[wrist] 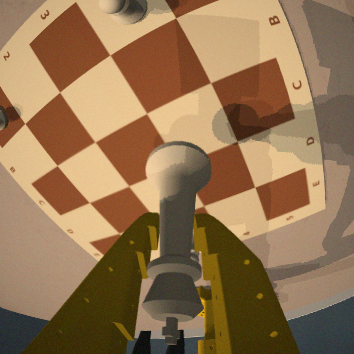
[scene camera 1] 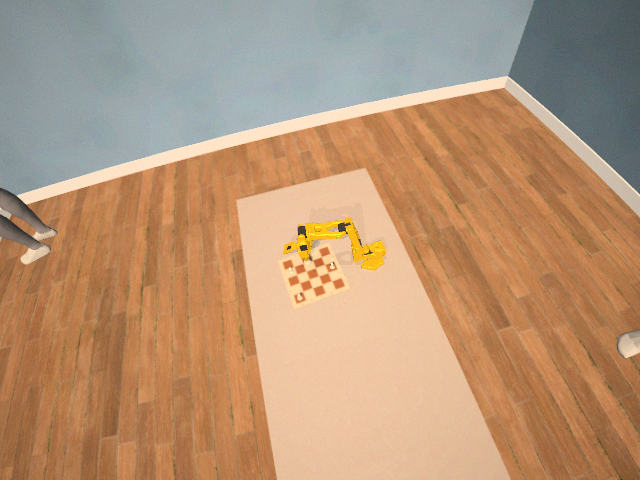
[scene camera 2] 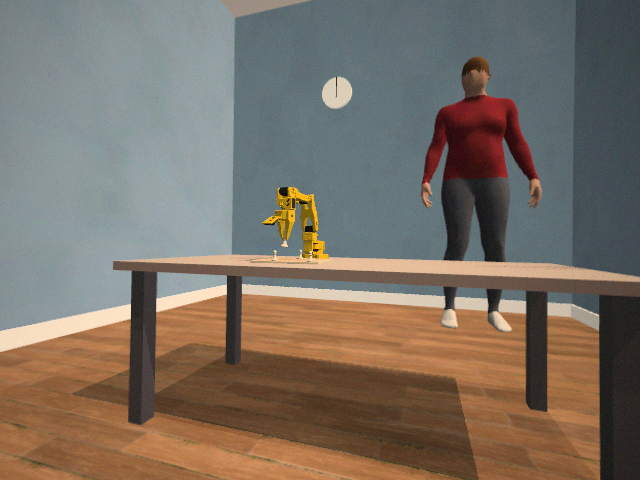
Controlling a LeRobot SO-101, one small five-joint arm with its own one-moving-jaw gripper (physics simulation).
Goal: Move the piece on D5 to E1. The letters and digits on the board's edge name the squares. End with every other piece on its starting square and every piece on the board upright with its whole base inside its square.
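Pixels of known places: hand at its tool point: (wrist: 158, 226) (scene camera 1: 307, 259) (scene camera 2: 286, 238); arm's base at its link origin: (scene camera 1: 365, 259) (scene camera 2: 313, 258).
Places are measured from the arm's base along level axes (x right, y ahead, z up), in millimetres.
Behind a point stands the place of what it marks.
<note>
My gripper (scene camera 1: 307, 257) (scene camera 2: 284, 238) {x 22, y 218, z 76 mm} (wrist: 175, 225) {x 22, y 218, z 76 mm} is shut on a white king, whose crown and cross point back between the jaws. The king (scene camera 2: 284, 243) {x 25, y 224, z 60 mm} (wrist: 176, 220) {x 30, y 221, z 79 mm} hangs above the board in scene camera 2, with its base down and roughly upright. The checkered board (scene camera 1: 314, 273) {x -4, y 204, z 6 mm} (wrist: 127, 80) {x 12, y 253, z 6 mm} lies below it. In scene camera 1 the gripper is over the row 5 side. E1 is the dark corner square (scene camera 1: 338, 283) {x -71, y 128, z 6 mm} at the lower right there. The fingertips hide part of the board in the wrist view.
A white piece (scene camera 1: 290, 269) {x 23, y 288, z 34 mm} (wrist: 122, 9) {x 30, y 285, z 28 mm} stands on A4, another (scene camera 1: 299, 297) {x -91, y 280, z 18 mm} (wrist: 2, 118) {x -80, y 276, z 10 mm} on A1, and a third (scene camera 1: 332, 266) {x -2, y 131, z 18 mm} on E3. The yellow arm (scene camera 1: 328, 229) {x 23, y 126, z 222 mm} (scene camera 2: 309, 211) {x -4, y 60, z 183 mm} reaches in from beside the board's E side on the table (scene camera 1: 372, 361) {x -375, y 99, z 0 mm} (scene camera 2: 403, 271) {x -376, y 445, z 0 mm}.
</note>
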